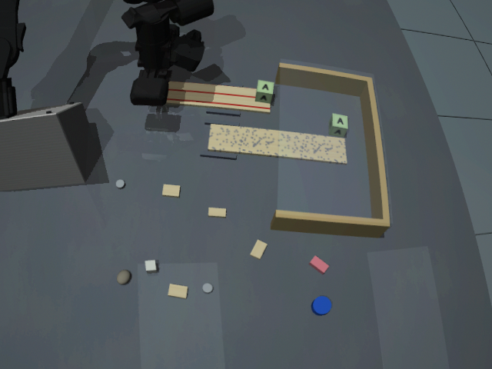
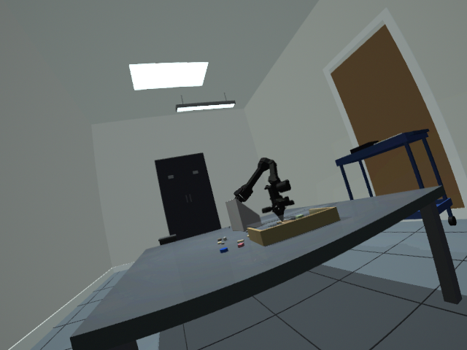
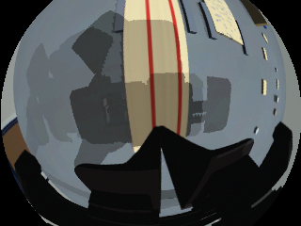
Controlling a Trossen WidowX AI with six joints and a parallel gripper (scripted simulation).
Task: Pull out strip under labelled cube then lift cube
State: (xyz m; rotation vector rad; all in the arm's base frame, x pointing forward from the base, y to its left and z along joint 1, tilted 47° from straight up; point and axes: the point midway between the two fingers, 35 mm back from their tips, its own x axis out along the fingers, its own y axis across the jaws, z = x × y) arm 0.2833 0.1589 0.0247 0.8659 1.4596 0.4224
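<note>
Now: the speckled strip 20 cm ahead of my gripper tip and 16 cm to the right of it. Also, from my gripper tip: blue disc: 19 cm ahead, 46 cm to the right; then pink block: 20 cm ahead, 39 cm to the right; then white cube: 6 cm behind, 34 cm to the right.
</note>
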